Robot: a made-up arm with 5 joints. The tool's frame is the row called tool.
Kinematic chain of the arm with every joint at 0, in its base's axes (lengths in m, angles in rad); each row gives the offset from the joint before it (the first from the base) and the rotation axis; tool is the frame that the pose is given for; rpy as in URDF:
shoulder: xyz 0 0 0.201 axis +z
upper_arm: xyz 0 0 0 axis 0 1 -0.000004
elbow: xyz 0.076 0 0.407 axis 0 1 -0.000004
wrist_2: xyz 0.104 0 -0.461 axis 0 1 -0.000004
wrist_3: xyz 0.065 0 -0.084 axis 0 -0.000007 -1
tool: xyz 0 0 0 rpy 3.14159 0 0
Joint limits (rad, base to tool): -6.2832..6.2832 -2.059..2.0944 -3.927..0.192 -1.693..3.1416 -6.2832..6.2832
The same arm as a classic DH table. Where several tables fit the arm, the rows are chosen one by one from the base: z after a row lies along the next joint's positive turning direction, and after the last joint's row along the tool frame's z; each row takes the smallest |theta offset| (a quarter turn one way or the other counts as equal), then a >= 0, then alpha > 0; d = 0 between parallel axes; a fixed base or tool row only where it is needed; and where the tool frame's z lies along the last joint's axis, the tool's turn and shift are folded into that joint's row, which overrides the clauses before.
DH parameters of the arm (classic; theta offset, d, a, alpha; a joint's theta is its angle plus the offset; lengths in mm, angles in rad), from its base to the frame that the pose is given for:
shoulder: 0 201 0 -1.5708
upper_arm: -1.3862 0 414 0
elbow: -0.4065 0 -472.6 0
wrist_2: -1.3489 0 -65 1.5708
wrist_3: 3.1416 84 0 0
Joint limits (rad, base to tool): -6.2832..6.2832 -2.059..2.0944 -3.927..0.192 -1.693..3.1416 -6.2832..6.2832

